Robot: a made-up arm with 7 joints. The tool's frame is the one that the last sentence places. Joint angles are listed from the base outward.
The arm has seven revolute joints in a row. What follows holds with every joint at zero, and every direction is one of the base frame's.
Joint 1 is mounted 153 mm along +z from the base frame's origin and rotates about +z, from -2.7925 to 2.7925 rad.
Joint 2 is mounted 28 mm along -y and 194 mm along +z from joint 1 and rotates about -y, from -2.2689 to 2.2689 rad.
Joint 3 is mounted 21 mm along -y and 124 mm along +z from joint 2 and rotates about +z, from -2.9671 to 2.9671 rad.
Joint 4 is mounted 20 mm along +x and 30 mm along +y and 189 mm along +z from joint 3 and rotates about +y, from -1.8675 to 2.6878 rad.
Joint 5 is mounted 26 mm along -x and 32 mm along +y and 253 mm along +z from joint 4 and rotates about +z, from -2.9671 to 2.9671 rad.
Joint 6 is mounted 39 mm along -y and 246 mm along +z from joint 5 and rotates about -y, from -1.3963 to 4.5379 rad.
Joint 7 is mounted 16 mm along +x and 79 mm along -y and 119 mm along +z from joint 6 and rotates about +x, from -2.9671 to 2.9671 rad.
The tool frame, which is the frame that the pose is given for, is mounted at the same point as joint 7; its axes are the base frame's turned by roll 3.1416, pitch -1.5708 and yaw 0 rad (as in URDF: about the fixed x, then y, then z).
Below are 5 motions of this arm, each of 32 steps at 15 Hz.
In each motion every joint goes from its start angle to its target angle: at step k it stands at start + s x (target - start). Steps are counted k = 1, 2, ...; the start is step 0. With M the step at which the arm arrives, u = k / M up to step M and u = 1 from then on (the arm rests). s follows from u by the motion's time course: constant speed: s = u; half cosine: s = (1 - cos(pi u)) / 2; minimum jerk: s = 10 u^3 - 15 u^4 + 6 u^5.
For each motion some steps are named. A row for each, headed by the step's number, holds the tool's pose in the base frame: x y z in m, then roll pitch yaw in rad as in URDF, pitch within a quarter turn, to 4 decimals.
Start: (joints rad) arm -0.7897 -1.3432 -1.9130 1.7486 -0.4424 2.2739 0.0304
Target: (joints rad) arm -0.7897 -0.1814 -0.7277 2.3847 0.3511 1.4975 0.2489
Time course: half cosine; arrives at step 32
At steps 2, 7, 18, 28, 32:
2: -0.1092 -0.6010 0.5943 1.4412 0.2372 -0.3909
7: -0.1617 -0.5851 0.5811 1.4608 -0.0369 -0.4754
18: -0.2412 -0.5299 0.4108 2.3846 -0.9016 -1.3976
28: -0.1207 -0.4907 0.3016 -2.9464 -0.5622 -2.1167
32: -0.1033 -0.4844 0.2953 -2.8966 -0.5070 -2.1309

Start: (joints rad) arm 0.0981 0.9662 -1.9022 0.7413 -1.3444 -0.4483 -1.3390
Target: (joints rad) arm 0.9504 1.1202 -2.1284 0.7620 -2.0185 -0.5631 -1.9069
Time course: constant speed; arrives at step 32
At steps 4, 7, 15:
4: -0.6909 -0.4984 0.7003 -3.0055 0.5222 -0.9568
7: -0.6564 -0.5504 0.6905 -2.9562 0.5856 -0.8342
15: -0.5426 -0.6779 0.6644 -2.7771 0.7367 -0.4714

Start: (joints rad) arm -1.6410 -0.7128 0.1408 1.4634 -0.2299 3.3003 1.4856
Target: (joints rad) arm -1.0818 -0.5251 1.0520 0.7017 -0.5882 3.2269 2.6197
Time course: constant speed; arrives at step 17
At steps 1, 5, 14, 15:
1: -0.0475 -0.5690 0.4184 -0.3820 -0.0975 -2.9183
5: 0.1019 -0.5720 0.5281 -0.1545 -0.0403 -2.3780
14: 0.2926 -0.4086 0.7878 0.2373 -0.3645 -1.2997
15: 0.2968 -0.3853 0.8133 0.2582 -0.4243 -1.1959

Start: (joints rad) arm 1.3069 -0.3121 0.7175 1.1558 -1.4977 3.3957 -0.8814
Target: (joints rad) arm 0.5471 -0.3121 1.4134 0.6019 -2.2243 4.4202 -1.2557
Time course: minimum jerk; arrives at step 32
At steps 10, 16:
10: -0.0333 0.3931 0.8956 1.4427 1.2912 -0.8760
16: 0.0457 0.3340 0.9794 2.8585 1.2234 0.6460

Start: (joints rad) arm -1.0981 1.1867 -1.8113 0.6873 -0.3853 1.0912 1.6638
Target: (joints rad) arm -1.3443 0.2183 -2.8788 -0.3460 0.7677 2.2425 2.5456
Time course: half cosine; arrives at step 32
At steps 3, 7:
3: -0.6181 0.6044 0.6151 -1.8311 0.8539 1.2289
7: -0.5391 0.6343 0.6786 -1.6125 0.9225 1.1934

